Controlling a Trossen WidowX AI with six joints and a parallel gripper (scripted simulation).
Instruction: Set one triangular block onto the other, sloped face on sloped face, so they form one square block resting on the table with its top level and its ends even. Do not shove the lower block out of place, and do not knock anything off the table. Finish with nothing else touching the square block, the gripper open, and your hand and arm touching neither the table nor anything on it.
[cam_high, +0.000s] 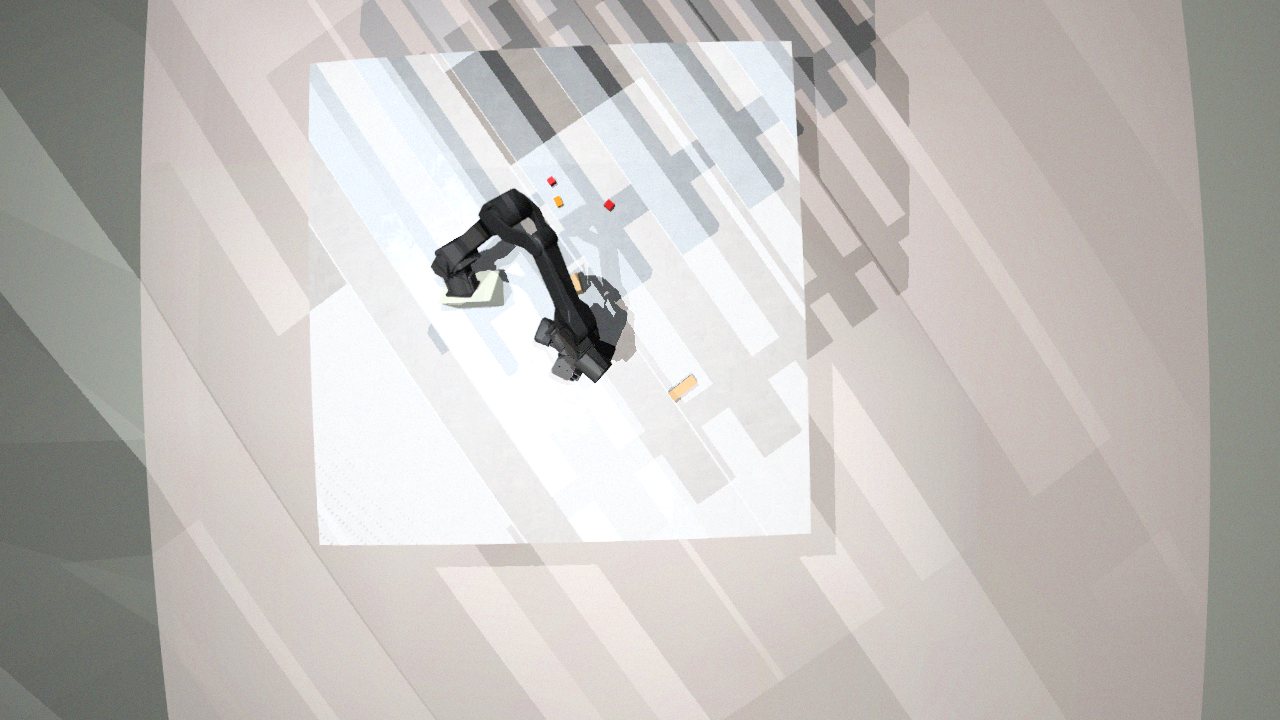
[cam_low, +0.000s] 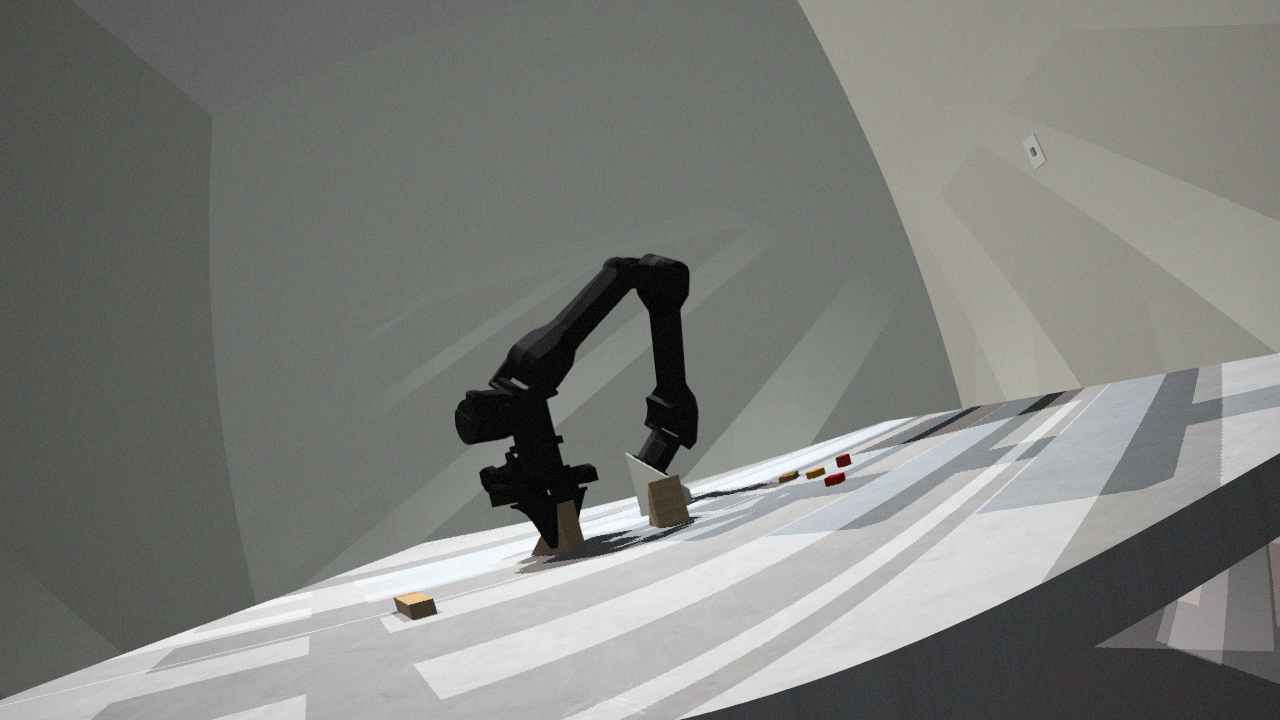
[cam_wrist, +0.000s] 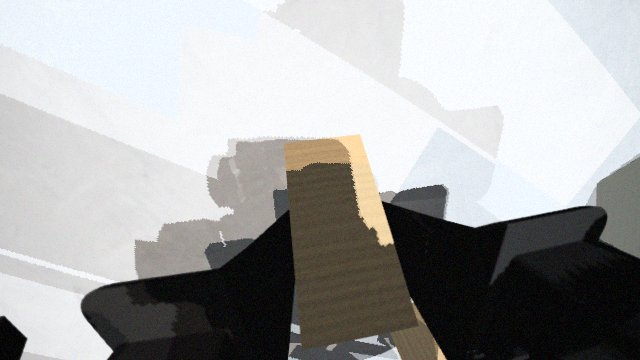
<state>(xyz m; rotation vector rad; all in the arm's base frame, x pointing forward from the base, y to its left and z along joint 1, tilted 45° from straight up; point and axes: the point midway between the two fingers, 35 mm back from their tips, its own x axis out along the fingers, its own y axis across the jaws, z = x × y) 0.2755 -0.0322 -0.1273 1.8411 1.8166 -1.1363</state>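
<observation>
Now: gripper tip 10 mm below the tan wooden triangular block. The rest, counted from my gripper tip: orange piece 80 mm behind, 360 mm to the left; then low tan block 270 mm ahead, 90 mm to the right.
</observation>
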